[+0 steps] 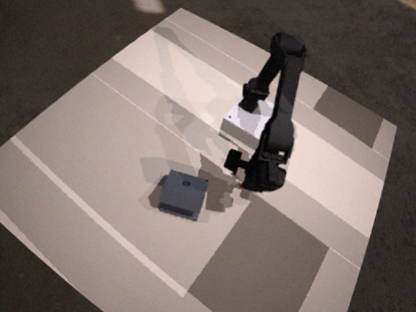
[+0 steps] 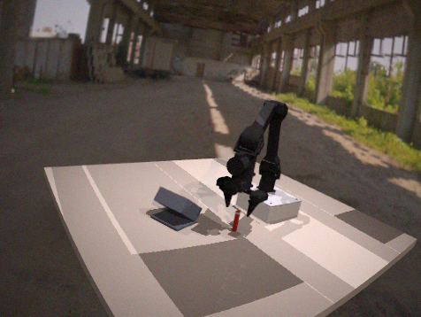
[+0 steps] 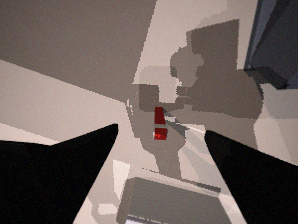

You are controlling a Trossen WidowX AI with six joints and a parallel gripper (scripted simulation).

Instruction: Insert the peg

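The red peg is 2 cm below my gripper tip. From my gripper tip the other things lie so: sloped grey panel 15 cm ahead, 15 cm to the right, 2 cm below.
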